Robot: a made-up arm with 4 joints. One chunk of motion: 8 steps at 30 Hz.
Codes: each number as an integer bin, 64 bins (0 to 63) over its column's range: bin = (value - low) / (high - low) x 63, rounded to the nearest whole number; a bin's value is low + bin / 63 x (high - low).
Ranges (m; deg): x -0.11..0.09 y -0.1..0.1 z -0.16..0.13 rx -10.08..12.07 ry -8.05..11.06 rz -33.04..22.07
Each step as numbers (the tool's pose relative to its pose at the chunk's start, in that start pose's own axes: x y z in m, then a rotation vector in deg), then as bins.
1 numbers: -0.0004 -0.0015 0.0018 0.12 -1.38 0.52
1 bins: 35 31 35 29 22 38
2 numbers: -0.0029 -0.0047 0.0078 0.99 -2.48 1.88
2 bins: 34 30 36 31 18 40
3 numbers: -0.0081 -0.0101 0.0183 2.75 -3.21 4.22
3 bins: 32 28 39 36 16 43
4 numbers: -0.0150 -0.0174 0.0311 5.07 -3.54 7.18
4 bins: 30 26 42 43 15 46
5 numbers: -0.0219 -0.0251 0.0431 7.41 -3.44 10.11
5 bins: 28 24 44 50 15 49
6 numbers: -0.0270 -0.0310 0.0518 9.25 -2.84 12.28
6 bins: 26 22 46 55 17 52
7 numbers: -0.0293 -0.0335 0.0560 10.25 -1.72 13.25
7 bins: 25 21 47 58 21 53
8 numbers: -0.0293 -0.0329 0.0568 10.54 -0.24 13.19
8 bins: 25 21 47 59 26 53
